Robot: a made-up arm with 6 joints.
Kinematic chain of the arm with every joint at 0, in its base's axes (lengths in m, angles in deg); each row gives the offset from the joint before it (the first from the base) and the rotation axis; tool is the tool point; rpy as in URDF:
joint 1: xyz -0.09 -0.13 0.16 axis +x
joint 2: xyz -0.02 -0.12 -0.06 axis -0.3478 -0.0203 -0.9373
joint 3: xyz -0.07 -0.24 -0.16 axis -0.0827 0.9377 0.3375
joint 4: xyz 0 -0.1 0.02 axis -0.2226 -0.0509 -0.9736
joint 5: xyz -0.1 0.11 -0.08 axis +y
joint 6: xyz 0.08 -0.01 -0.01 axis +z
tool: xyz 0 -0.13 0.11 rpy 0.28 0.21 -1.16
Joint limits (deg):
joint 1: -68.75..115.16
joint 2: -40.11..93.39
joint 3: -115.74..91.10
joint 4: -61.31..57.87
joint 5: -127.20..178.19
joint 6: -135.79..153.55
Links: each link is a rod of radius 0.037 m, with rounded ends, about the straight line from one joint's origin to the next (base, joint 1, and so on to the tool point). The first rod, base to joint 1, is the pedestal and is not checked.
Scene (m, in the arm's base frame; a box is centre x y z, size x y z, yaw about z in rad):
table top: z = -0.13
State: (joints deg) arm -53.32 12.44 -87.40 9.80 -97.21 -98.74
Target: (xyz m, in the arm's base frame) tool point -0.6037 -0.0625 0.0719
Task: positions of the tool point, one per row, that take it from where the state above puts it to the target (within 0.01 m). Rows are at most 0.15 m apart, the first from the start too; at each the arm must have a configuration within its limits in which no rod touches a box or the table.
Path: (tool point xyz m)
1: -0.1635 -0.6569 0.1298
2: -0.2505 -0.6835 0.0864
3: -0.3366 -0.6912 0.0654
4: -0.4100 -0.6881 0.0658
5: -0.4626 -0.6829 0.0814
6: -0.5418 -0.5853 0.0230
7: -0.6033 -0.4599 -0.0132
8: -0.6370 -0.3185 -0.0178
9: -0.6370 -0.1793 0.0124
10: -0.6037 -0.0625 0.0719

